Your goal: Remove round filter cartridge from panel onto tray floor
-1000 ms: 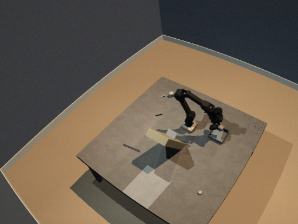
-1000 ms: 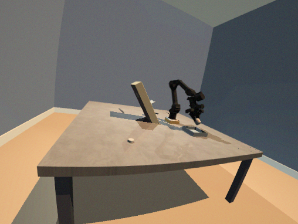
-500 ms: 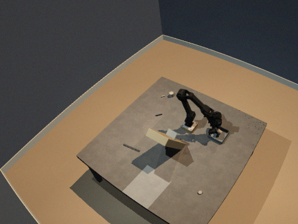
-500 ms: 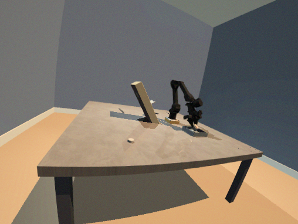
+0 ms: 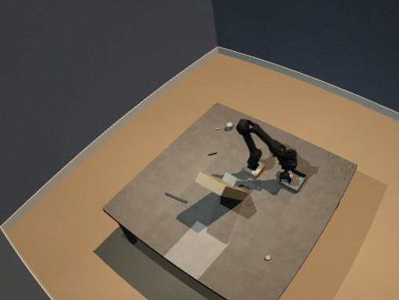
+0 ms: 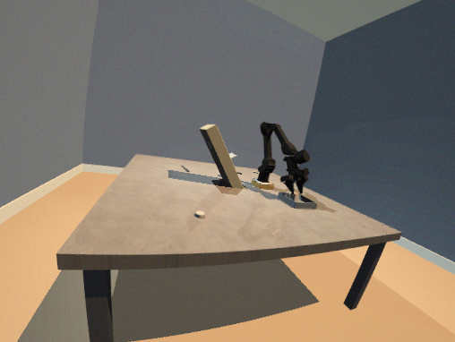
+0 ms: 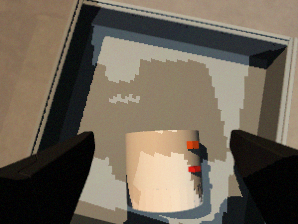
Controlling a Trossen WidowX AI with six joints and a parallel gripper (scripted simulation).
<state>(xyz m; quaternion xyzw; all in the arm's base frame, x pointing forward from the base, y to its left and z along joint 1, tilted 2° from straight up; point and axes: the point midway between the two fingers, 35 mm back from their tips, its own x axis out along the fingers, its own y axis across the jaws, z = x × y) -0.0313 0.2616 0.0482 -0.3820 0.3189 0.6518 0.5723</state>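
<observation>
My gripper tip is 10 mm to the left of the filter cartridge and 20 mm above it. The rest, counted from my gripper tip: grey tray (10 mm to the left, 40 mm below); then cream service panel (350 mm ahead, 310 mm to the right, 110 mm above).
</observation>
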